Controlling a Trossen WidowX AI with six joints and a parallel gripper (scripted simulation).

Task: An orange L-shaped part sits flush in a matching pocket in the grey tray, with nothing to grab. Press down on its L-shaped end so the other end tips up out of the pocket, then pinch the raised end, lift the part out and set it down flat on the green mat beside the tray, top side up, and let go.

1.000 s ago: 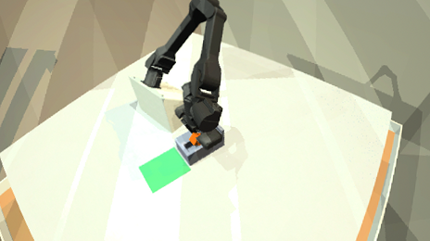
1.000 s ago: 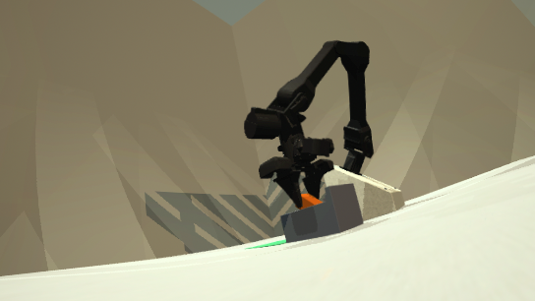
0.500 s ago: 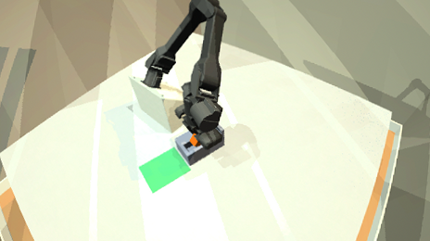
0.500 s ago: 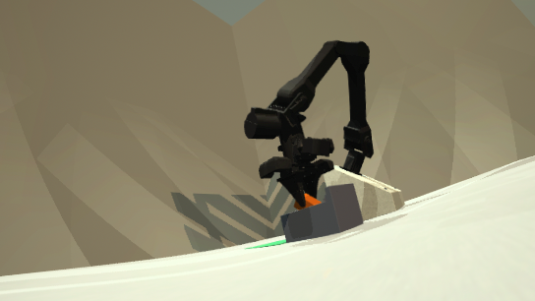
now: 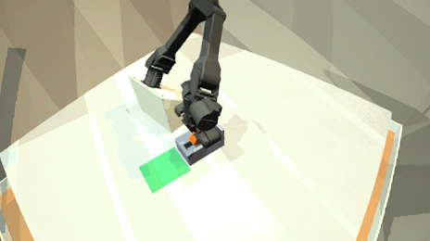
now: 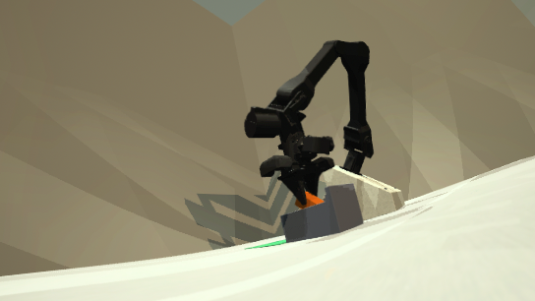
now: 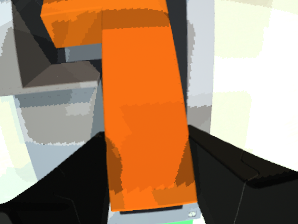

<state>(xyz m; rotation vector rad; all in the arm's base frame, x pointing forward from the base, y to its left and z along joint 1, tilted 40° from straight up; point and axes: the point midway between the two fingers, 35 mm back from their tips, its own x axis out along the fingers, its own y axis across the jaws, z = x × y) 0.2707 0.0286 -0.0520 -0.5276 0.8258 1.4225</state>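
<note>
Now: gripper tip 140 mm to the left of the green mat, 90 mm above it and 40 mm past it. From my gripper tip the other things lie so: orange L-shaped part: 30 mm to the left, 30 mm below, 10 mm behind.
</note>
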